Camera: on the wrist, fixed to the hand. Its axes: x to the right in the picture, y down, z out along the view.
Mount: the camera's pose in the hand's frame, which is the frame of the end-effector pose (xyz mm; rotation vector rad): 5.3 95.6 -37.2 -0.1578 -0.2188 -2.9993
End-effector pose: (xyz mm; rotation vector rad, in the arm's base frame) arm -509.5 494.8 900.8 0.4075 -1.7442 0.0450
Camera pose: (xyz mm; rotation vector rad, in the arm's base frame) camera -503.4 592.4 932.4 2.2904 0.2513 -2.0932
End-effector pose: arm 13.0 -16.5 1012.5 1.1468 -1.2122 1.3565
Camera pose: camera -84.3 15.5 1005.3 1.2640 0.8693 -1.1648
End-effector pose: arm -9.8 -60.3 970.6 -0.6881 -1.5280 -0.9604
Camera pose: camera 88.8 -45.7 995.5 -1.4165 0.8809 1.5074
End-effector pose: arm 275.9 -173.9 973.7 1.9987 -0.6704 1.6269
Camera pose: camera 187.9 -224.1 991.0 0.7367 1.5154 -0.6026
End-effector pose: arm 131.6 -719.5 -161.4 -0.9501 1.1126 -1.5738
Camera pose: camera 120.3 -729.2 -263.0 1.2755 0.8303 1.0755
